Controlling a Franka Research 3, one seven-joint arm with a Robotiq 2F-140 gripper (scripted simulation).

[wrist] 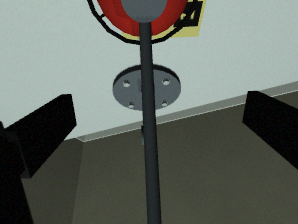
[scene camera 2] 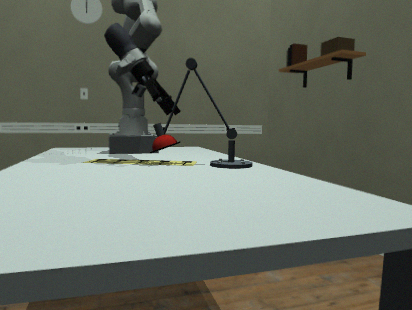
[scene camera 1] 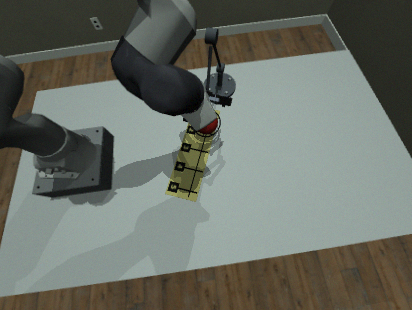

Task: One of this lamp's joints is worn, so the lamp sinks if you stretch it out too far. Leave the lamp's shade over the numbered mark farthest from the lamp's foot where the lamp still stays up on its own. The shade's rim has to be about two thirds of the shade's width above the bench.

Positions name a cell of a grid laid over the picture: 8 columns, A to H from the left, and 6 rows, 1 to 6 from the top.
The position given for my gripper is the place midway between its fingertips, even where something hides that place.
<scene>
In view: my gripper (scene camera 2: D3), a round dark lamp foot (wrist: D3) and a yellow numbered strip (scene camera 1: D4).
My gripper shows as well in the wrist view (wrist: E3).
</scene>
